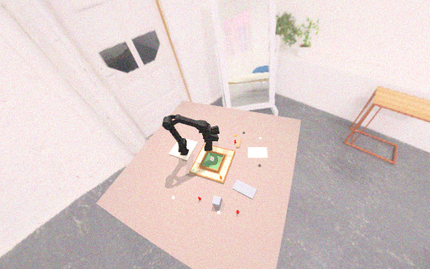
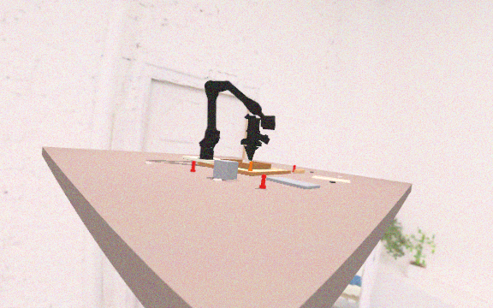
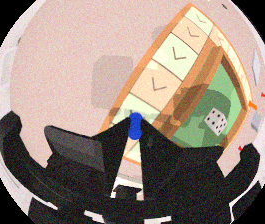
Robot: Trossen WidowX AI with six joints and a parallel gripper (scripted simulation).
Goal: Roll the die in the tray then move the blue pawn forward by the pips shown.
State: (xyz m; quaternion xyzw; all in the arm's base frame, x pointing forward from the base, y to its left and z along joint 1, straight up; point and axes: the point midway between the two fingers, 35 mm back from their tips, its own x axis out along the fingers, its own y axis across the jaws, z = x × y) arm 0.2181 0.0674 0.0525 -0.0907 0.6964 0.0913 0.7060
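Right now my gripper tip is 10 mm below the blue pawn. Round my gripper tip: green tray (120 mm to the right, 50 mm ahead, 20 mm below); then orange pawn (250 mm to the right, 140 mm ahead); then white die (110 mm to the right, 40 mm ahead).
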